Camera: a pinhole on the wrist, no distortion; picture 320 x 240 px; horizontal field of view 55.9 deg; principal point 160.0 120.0 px. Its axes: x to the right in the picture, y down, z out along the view. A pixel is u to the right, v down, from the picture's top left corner.
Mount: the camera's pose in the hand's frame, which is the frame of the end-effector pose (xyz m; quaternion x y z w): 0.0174 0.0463 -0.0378 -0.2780 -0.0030 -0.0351 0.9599
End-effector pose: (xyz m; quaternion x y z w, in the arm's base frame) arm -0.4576 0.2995 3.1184 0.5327 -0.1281 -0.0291 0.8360
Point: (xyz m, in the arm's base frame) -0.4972 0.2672 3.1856
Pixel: outside the picture
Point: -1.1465 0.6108 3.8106
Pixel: outside the picture
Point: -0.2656 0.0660 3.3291
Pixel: outside the picture
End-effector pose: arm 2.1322 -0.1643 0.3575 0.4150 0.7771 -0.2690 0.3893
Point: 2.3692 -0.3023 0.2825
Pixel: 53.9 40.1
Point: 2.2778 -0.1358 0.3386
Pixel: 47.6 202.3
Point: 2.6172 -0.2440 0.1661
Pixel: 114.4 167.2
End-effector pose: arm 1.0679 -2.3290 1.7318 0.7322 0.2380 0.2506 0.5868
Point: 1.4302 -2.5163 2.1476
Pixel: 252.1 230.6
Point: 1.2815 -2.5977 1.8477
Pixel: 146.0 55.9
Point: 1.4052 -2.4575 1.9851
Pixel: 291.3 164.1
